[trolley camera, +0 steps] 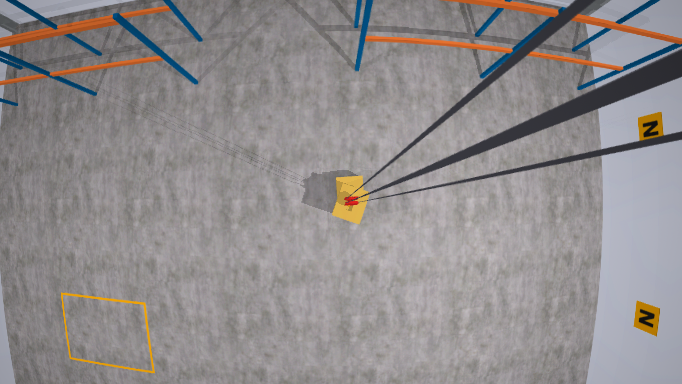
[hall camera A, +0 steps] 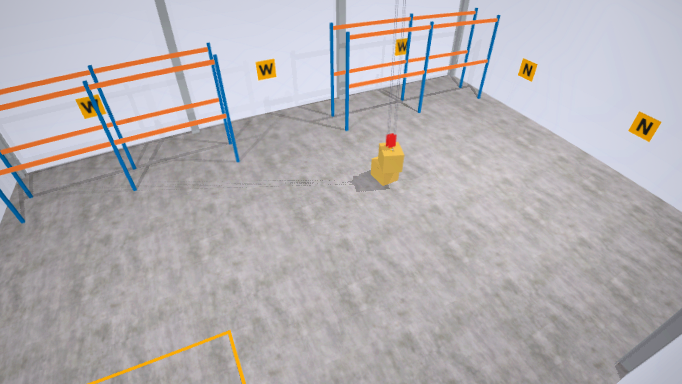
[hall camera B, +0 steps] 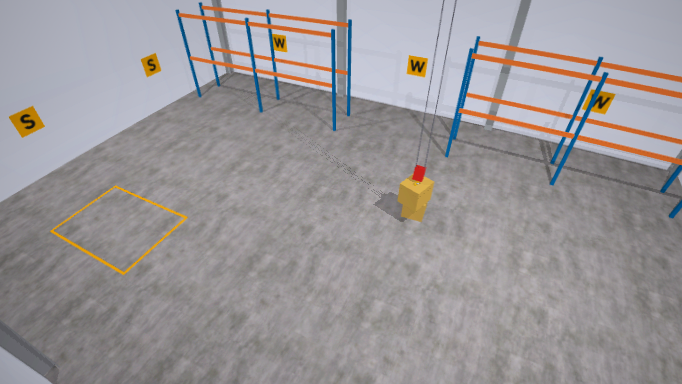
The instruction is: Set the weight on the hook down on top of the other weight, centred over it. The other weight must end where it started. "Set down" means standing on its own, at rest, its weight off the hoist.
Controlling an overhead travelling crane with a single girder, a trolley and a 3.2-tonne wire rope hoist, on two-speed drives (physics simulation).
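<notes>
The red hook block [hall camera A: 391, 140] [hall camera B: 419, 173] [trolley camera: 351, 201] hangs on its ropes, directly over the upper yellow weight [hall camera A: 392, 162] [hall camera B: 410, 195] [trolley camera: 355, 214], which is on the hook and looks upright. The other yellow weight [hall camera A: 388, 179] [hall camera B: 414, 214] [trolley camera: 356, 180] stands on the floor beneath, partly hidden. The upper weight is off centre and turned relative to it: part of the lower weight shows at the upper edge in the trolley view and at the left in hall camera A. Whether the two touch cannot be told.
A southern rack [hall camera A: 110, 135] [hall camera B: 334, 80] and a northern rack [hall camera A: 347, 80] [hall camera B: 578, 129] stand along the W wall, with blue posts and orange beams. A yellow floor outline [hall camera A: 229, 331] [hall camera B: 151, 202] [trolley camera: 103, 298] lies well away from the weights.
</notes>
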